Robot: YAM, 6 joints.
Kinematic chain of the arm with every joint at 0, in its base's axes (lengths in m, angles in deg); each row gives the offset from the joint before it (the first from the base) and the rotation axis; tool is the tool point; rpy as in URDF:
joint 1: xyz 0 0 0.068 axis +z
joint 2: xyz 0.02 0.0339 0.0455 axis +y
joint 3: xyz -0.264 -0.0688 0 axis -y
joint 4: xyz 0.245 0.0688 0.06 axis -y
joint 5: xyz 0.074 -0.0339 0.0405 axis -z
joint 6: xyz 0.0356 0 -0.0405 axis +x
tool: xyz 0 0 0 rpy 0 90 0
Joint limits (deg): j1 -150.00..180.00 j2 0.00..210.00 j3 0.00..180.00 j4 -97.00..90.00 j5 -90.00..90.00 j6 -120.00..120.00
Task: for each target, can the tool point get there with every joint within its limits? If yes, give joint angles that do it. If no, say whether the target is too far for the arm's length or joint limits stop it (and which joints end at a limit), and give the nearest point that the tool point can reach.
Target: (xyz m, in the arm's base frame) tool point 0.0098 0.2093 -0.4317
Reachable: no: joint limits stop it (at a limit: joint 2) | nearest point 0.0100 0.2143 -0.3787 | short by 0.053 m
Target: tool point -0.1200 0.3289 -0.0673
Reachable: yes | joints 110.01 144.55 67.99 -13.57 -0.35 54.71
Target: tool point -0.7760 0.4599 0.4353
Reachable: no: too far | nearest point -0.5230 0.3100 0.3280 | short by 0.313 m
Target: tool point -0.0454 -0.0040 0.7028
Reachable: yes | joints -35.29 80.98 148.74 54.84 56.13 -49.09
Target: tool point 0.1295 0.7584 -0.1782
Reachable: no: too far | nearest point 0.1015 0.5946 -0.1135 | short by 0.178 m
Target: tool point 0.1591 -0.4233 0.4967
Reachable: yes | joints 107.58 29.05 152.41 0.49 42.09 -54.47
